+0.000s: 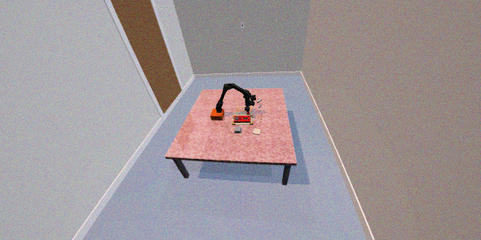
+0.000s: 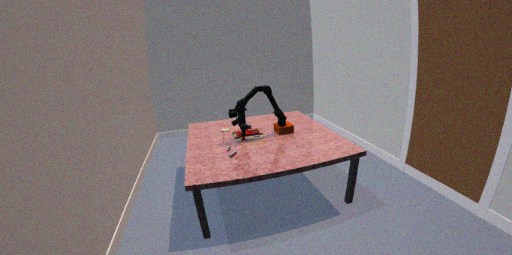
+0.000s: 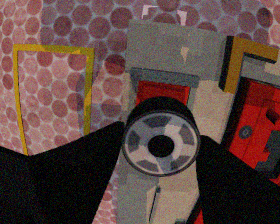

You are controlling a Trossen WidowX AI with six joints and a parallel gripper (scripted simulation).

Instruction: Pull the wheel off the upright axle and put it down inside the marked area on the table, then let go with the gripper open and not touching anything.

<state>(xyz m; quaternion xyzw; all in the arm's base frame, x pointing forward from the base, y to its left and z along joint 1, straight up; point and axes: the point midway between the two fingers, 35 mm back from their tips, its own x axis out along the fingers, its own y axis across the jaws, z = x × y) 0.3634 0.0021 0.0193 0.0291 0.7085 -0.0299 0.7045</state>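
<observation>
My gripper tip is now 60 mm past the grey plate, 100 mm to the left of it and 50 mm above it. The rest, counted from my gripper tip: thin stick 150 mm ahead, 100 mm to the right, 50 mm below; then grey block 120 mm behind, 290 mm to the right, 40 mm below; then dark wheel right at my gripper tip.
</observation>
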